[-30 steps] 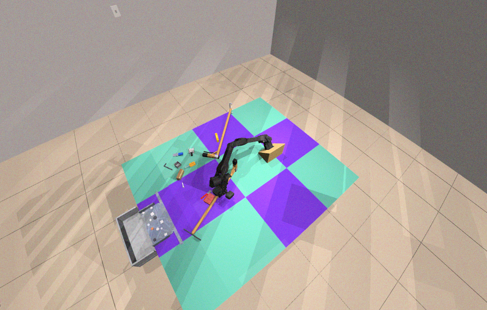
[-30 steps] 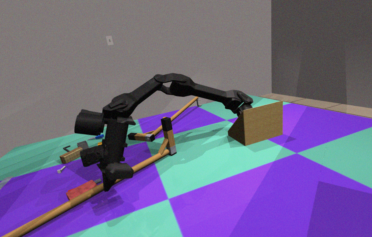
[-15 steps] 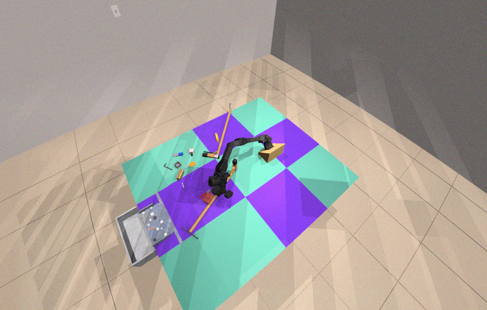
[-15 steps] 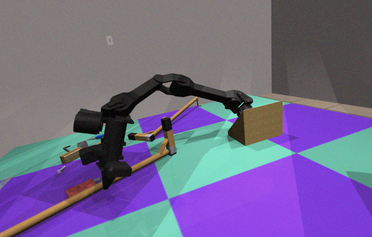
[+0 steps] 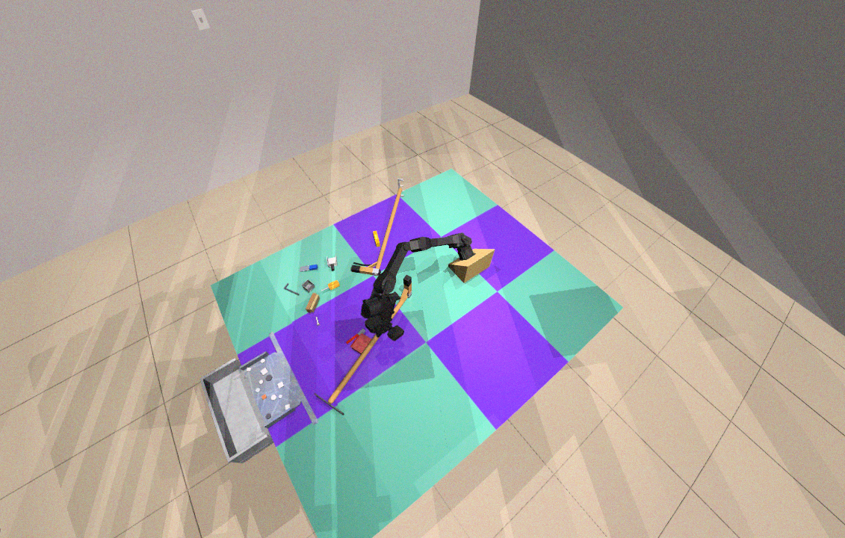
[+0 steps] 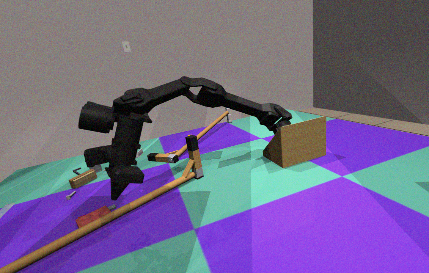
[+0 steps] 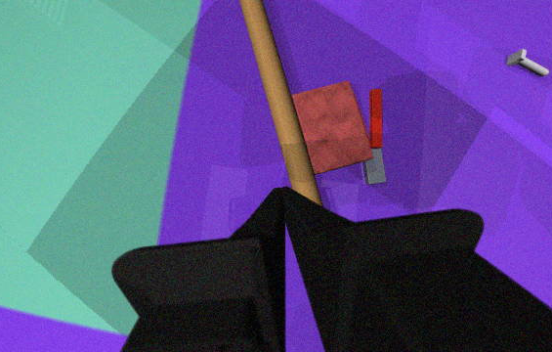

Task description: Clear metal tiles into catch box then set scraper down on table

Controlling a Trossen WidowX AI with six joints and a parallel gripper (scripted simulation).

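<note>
Right now the long scraper is 2 cm to the right of my gripper tip, 2 cm ahead of it and 1 cm below it. Also, from my gripper tip: red block (6 cm below, 6 cm ahead, 4 cm to the right); then wooden block (34 cm to the right, 14 cm ahead, 5 cm below); then orange screwdriver (37 cm to the right, 6 cm below, 2 cm ahead).
</note>
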